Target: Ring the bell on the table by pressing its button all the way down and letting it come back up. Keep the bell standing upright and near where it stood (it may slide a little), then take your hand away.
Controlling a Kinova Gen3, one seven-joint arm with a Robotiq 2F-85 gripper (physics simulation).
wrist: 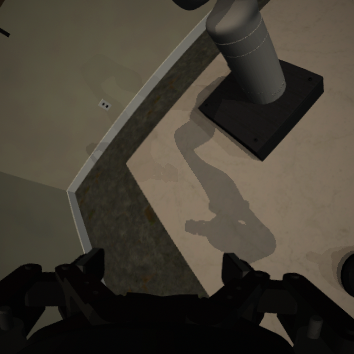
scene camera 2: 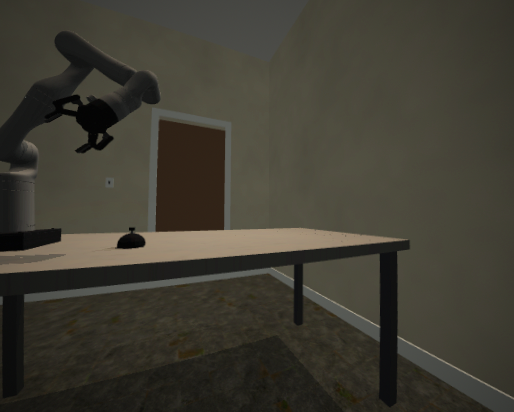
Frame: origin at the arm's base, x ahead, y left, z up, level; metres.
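Seen in the pictures: gripper, fingertip midpoint: [wrist: 162, 264] [scene camera 2: 62, 137]; arm's base at its link origin: [wrist: 265, 87] [scene camera 2: 15, 231].
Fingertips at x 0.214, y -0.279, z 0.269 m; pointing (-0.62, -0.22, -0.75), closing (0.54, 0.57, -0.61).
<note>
Offsets run from my fingertips to a thing's top centre. Level surfaces: height alone.
A dark dome-shaped bell {dx +0.160, dy +0.101, dz -0.251 m} [scene camera 2: 131, 241] stands upright on the table {dz -0.317 m} [scene camera 2: 240, 245], with its small button {dx +0.160, dy +0.101, dz -0.251 m} [scene camera 2: 132, 229] up on top. In the wrist view, part of the bell [wrist: 348, 275] shows at the right edge, and its button does not show there. My gripper [scene camera 2: 64, 134] [wrist: 162, 264] is open with nothing between its fingers. It hangs high above the table, up and to the left of the bell in the scene view, and does not touch it.
The robot's dark base plate [scene camera 2: 42, 238] [wrist: 295, 112] sits on the table left of the bell in the scene view. The arm's shadow [wrist: 235, 215] falls on the table. A brown door [scene camera 2: 191, 175] is in the wall behind.
</note>
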